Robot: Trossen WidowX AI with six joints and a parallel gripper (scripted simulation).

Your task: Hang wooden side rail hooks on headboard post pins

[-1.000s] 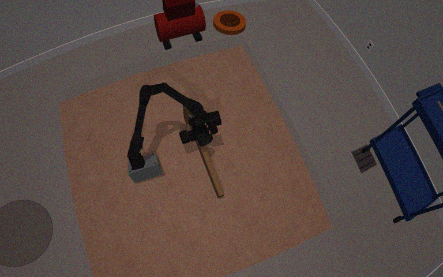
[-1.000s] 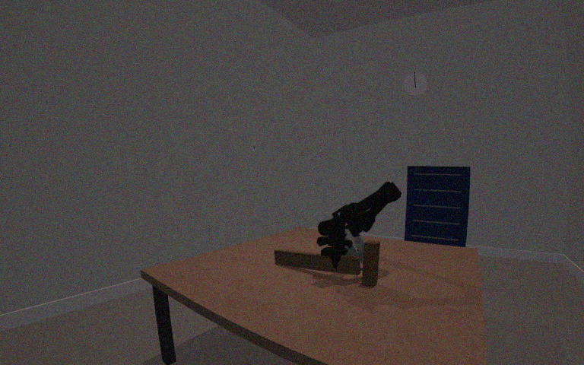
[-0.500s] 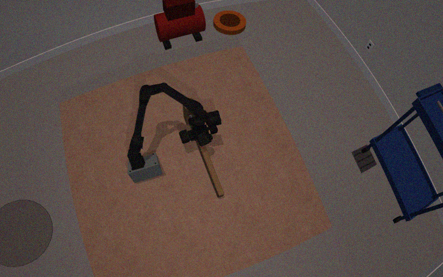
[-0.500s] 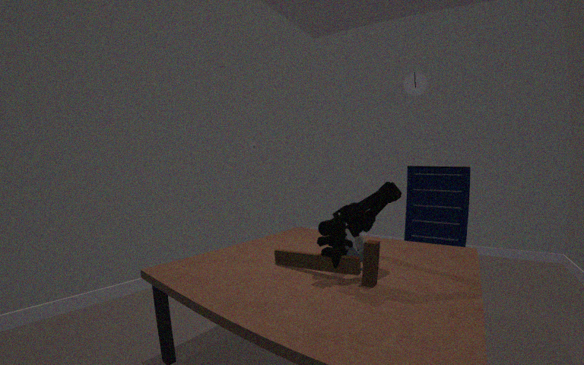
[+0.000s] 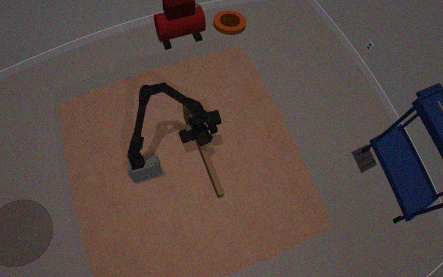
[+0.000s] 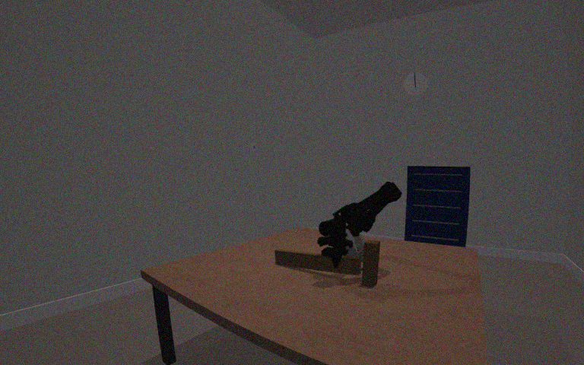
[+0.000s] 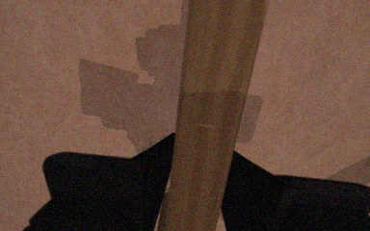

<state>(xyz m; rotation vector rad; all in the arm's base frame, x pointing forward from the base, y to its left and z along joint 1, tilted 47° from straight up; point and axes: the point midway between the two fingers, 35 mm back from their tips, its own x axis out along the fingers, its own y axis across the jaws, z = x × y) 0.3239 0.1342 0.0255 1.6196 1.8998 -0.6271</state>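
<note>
The headboard post is 2 cm behind my gripper tip, 14 cm to the left of it and 4 cm above it.
</note>
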